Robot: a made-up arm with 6 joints. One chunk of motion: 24 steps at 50 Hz.
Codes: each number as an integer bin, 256 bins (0 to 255) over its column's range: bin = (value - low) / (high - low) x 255, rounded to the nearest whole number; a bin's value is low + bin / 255 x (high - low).
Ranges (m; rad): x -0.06..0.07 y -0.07..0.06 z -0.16..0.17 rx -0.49..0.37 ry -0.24..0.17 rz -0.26..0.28
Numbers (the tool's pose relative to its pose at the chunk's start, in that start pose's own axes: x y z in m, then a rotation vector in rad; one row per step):
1: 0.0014 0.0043 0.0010 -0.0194 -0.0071 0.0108
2: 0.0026 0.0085 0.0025 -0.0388 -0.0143 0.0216
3: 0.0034 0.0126 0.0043 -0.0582 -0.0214 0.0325
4: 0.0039 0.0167 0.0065 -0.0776 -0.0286 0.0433
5: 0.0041 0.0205 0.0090 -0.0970 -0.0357 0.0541
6: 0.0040 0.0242 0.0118 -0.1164 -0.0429 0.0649
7: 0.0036 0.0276 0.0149 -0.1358 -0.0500 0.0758
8: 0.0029 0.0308 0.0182 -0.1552 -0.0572 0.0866
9: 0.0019 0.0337 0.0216 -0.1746 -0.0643 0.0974
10: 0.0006 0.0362 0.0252 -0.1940 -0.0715 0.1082
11: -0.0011 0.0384 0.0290 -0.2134 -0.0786 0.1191
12: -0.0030 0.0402 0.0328 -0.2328 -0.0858 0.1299
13: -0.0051 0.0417 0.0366 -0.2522 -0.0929 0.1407
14: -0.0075 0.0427 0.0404 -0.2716 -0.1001 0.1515
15: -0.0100 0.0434 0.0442 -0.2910 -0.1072 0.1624
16: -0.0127 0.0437 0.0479 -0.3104 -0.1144 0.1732
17: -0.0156 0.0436 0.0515 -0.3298 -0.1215 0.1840
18: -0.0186 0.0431 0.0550 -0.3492 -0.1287 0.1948
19: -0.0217 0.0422 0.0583 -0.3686 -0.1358 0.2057
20: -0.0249 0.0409 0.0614 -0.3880 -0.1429 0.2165
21: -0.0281 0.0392 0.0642 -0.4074 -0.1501 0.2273
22: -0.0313 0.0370 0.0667 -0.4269 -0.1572 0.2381
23: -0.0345 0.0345 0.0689 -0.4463 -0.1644 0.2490
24: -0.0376 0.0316 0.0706 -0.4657 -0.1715 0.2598
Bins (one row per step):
1: 120 146 124 140 145 128
2: 123 154 126 134 140 133
3: 124 162 127 128 136 138
4: 125 170 129 122 131 143
5: 126 178 131 117 127 148
6: 126 185 133 111 123 153
7: 125 191 135 105 118 159
8: 123 198 138 99 114 164
9: 121 203 140 94 109 169
10: 119 208 143 88 105 174
11: 116 213 146 82 100 179
12: 112 216 149 76 96 184
13: 108 219 152 71 91 189
14: 103 221 155 65 87 194
15: 98 222 158 59 83 199
16: 93 223 161 53 78 205
17: 87 223 163 48 74 210
18: 81 222 166 42 69 215
19: 75 220 169 36 65 220
20: 69 218 171 30 60 225
21: 63 214 173 24 56 230
22: 56 210 175 19 51 235
23: 50 205 177 13 47 240
24: 44 199 178 7 43 245

